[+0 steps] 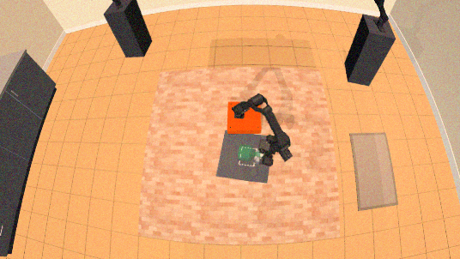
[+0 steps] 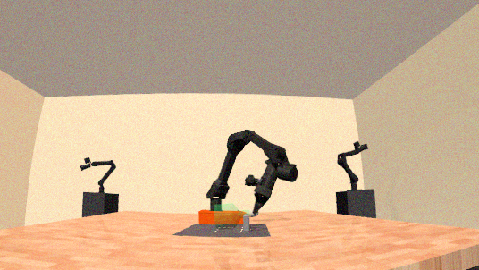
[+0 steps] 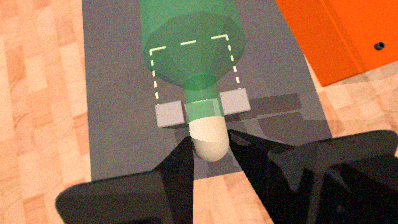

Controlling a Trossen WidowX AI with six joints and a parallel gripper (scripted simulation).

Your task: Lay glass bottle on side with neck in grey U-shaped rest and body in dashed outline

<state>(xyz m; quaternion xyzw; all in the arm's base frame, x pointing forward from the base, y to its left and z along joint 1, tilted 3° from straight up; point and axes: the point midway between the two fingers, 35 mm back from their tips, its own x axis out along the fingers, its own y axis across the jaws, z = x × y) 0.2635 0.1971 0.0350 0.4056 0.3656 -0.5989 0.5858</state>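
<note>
Right now my gripper tip is 5 cm to the left of the green glass bottle. Round my gripper tip: dark grey mat 11 cm to the right, 6 cm below.
</note>
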